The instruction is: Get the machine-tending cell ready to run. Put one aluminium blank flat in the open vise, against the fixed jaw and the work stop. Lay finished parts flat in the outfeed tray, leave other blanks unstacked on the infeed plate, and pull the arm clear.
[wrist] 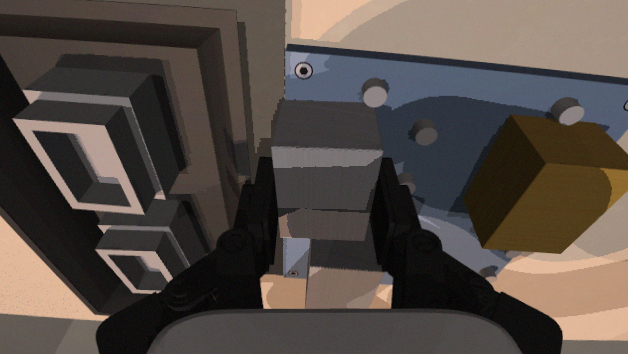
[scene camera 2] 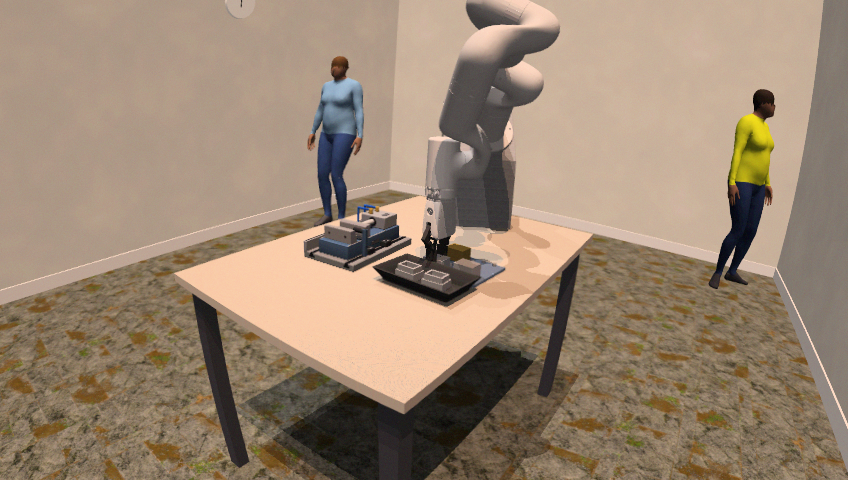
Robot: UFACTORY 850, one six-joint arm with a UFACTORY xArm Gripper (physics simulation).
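My gripper (scene camera 2: 436, 249) (wrist: 324, 179) points down over the infeed plate (scene camera 2: 492, 271) (wrist: 330, 85) and is shut on a grey aluminium blank (scene camera 2: 442, 259) (wrist: 325, 185), one finger against each side. Whether the blank touches the plate is hard to tell. A second grey blank (scene camera 2: 466, 265) (wrist: 345, 287) lies beside it, partly hidden in the wrist view. Two finished parts with rectangular pockets, one (scene camera 2: 408, 268) (wrist: 122, 165) and another (scene camera 2: 436, 277) (wrist: 145, 267), lie in the black outfeed tray (scene camera 2: 443, 295) (wrist: 227, 50). The vise (scene camera 2: 339, 246) stands to the left in the scene view; its jaw gap is too small to judge.
A brass-coloured block (scene camera 2: 459, 251) (wrist: 545, 205) sits on the plate, right of my gripper in the wrist view. Short round pegs, among them one peg (wrist: 375, 95) and another (wrist: 425, 134), stand up from the plate. The tray wall is close beside the left finger. Two people stand beyond the table.
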